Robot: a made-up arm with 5 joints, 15 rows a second.
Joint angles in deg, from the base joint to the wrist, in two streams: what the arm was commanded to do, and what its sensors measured. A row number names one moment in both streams.
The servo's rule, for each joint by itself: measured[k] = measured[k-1] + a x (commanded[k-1-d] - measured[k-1]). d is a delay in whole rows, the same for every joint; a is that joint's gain. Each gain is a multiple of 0.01, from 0.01 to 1. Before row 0 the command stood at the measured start. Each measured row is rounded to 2 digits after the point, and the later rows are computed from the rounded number. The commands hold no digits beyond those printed.
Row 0, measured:
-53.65 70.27 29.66 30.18 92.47
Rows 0 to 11, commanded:
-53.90 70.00 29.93 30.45 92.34
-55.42 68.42 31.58 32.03 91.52
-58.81 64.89 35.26 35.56 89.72
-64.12 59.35 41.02 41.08 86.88
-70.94 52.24 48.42 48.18 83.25
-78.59 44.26 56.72 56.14 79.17
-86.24 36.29 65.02 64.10 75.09
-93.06 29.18 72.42 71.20 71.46
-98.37 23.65 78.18 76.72 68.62
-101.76 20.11 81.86 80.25 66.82
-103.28 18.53 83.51 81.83 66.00
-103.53 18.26 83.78 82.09 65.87
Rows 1 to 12, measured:
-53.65 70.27 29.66 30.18 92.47
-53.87 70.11 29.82 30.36 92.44
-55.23 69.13 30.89 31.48 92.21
-58.38 66.67 33.56 34.21 91.59
-63.43 62.42 38.11 38.81 90.41
-70.04 56.52 44.40 45.09 88.62
-77.56 49.41 51.92 52.49 86.26
-85.20 41.80 59.91 60.27 83.47
-92.12 34.48 67.54 67.59 80.47
-97.62 28.20 74.03 73.71 77.51
-101.26 23.51 78.81 78.09 74.84
-103.04 20.62 81.68 80.60 72.63
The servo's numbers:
d 1
a 0.88 0.58 0.61 0.67 0.25

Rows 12 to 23, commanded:
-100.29 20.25 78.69 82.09 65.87
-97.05 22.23 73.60 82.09 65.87
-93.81 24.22 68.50 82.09 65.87
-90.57 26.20 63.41 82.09 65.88
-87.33 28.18 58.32 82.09 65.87
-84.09 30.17 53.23 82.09 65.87
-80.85 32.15 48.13 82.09 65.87
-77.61 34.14 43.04 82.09 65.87
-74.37 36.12 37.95 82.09 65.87
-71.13 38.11 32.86 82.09 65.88
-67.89 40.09 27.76 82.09 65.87
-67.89 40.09 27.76 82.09 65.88
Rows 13 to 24, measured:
-103.47 19.25 82.96 81.60 70.94
-100.67 19.83 80.36 81.93 69.67
-97.48 21.22 76.24 82.04 68.72
-94.25 22.96 71.52 82.07 68.01
-91.01 24.84 66.57 82.08 67.48
-87.77 26.78 61.54 82.09 67.08
-84.53 28.75 56.47 82.09 66.78
-81.29 30.72 51.38 82.09 66.55
-78.05 32.70 46.29 82.09 66.38
-74.81 34.68 41.20 82.09 66.25
-71.57 36.67 36.11 82.09 66.16
-68.33 38.65 31.02 82.09 66.09

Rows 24 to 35, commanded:
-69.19 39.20 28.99 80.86 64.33
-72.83 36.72 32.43 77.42 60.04
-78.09 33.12 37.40 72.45 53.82
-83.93 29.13 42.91 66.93 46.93
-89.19 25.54 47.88 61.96 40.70
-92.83 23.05 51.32 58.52 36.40
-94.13 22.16 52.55 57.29 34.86
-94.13 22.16 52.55 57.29 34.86
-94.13 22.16 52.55 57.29 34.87
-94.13 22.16 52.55 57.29 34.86
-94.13 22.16 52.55 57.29 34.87
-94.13 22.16 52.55 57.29 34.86
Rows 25 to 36, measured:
-67.94 39.49 29.03 82.09 66.04
-69.04 39.32 29.01 81.27 65.61
-72.38 37.81 31.10 78.69 64.22
-77.40 35.09 34.94 74.51 61.62
-83.15 31.63 39.80 69.43 57.95
-88.47 28.10 44.73 64.43 53.64
-92.31 25.17 48.75 60.47 49.33
-93.91 23.42 51.07 58.34 45.71
-94.10 22.69 51.97 57.64 43.00
-94.13 22.38 52.32 57.41 40.97
-94.13 22.25 52.46 57.33 39.44
-94.13 22.20 52.51 57.30 38.30

